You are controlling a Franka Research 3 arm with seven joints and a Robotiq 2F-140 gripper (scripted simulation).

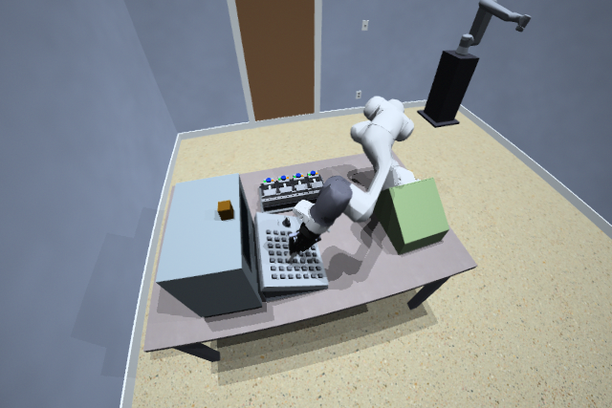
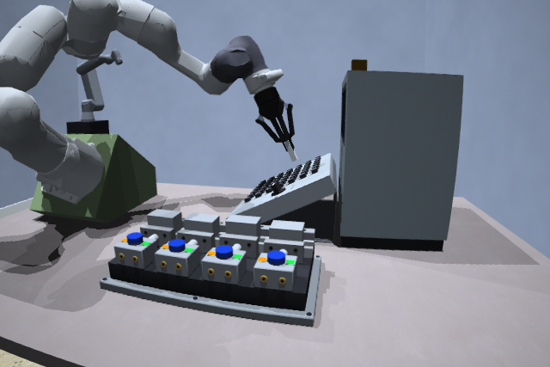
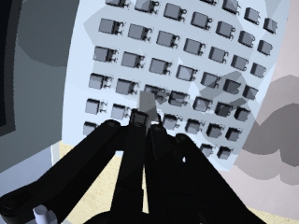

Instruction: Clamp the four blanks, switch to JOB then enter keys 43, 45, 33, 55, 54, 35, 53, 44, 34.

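My hand is 4 cm past the key, 7 cm to the left of it and 9 cm above it. From my hand the other things lie so: keypad: 1 cm ahead, 9 cm to the right, 11 cm below; selector knob: 2 cm behind, 20 cm to the right, 7 cm below.
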